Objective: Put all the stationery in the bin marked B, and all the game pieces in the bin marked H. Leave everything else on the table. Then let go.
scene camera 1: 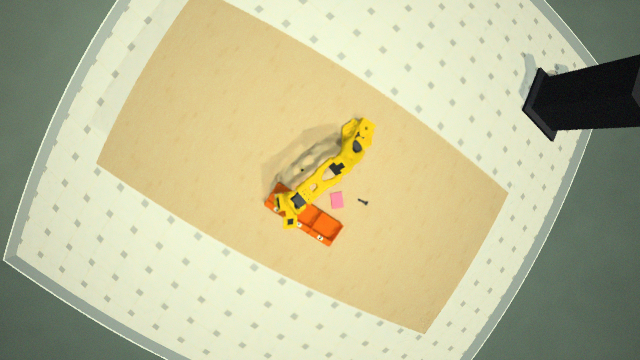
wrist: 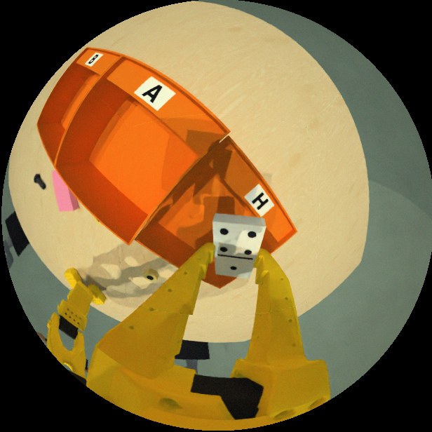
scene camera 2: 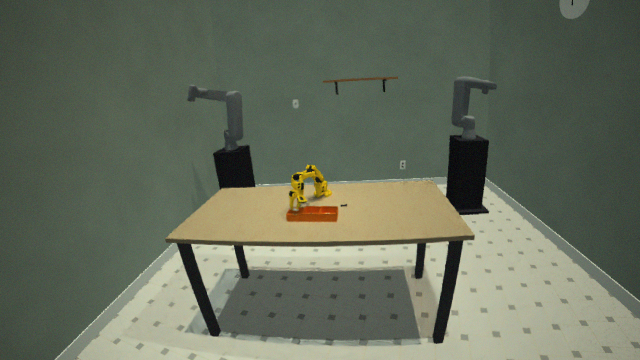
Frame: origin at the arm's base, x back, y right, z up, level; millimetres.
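Seen in the pictures: hand at its tool point: (scene camera 1: 284, 201) (scene camera 2: 296, 208); arm's base at its link origin: (scene camera 1: 353, 140) (scene camera 2: 322, 195).
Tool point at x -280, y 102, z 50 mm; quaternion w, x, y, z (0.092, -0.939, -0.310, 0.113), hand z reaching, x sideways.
Pixels of each thing's top centre, then the offset from my tool point to it. "spot": a spot on its surface instead. Level surfaces: height alone.
- bin H at a spot on its surface: (scene camera 1: 269, 202) spot: dx -29, dy +37, dz -15 mm
- flat pink block at its top centre: (scene camera 1: 337, 200) dx +82, dy -155, dz -40 mm
- small black bolt-like piece at its top centre: (scene camera 1: 363, 202) (scene camera 2: 343, 204) dx +122, dy -234, dz -36 mm
- small yellowish piece with a black centre, top centre: (scene camera 1: 302, 170) dx +111, dy -3, dz -41 mm
- table at its surface level: dz -49 mm
My gripper (wrist: 235, 252) is shut on a white domino (wrist: 239, 240) with black dots, its jaws pressing on the two sides. In the wrist view it is over the near end of bin H (wrist: 240, 172) (scene camera 1: 269, 202), the end compartment of an orange tray. Bin B (wrist: 60, 100) (scene camera 1: 327, 225) is at the tray's other end. A flat pink block (wrist: 65, 191) (scene camera 1: 337, 200) lies on the table beside the tray. A small black bolt-like piece (wrist: 40, 181) (scene camera 1: 363, 202) (scene camera 2: 343, 205) lies past it. The inside of bin B is partly hidden by its walls.
Bin A (wrist: 135, 145) lies between B and H. A small yellowish piece with a black centre (wrist: 151, 276) (scene camera 1: 302, 170) lies on the table in the arm's shadow. The arm's base (scene camera 1: 359, 132) stands behind the tray. The table (scene camera 2: 390, 220) extends around them.
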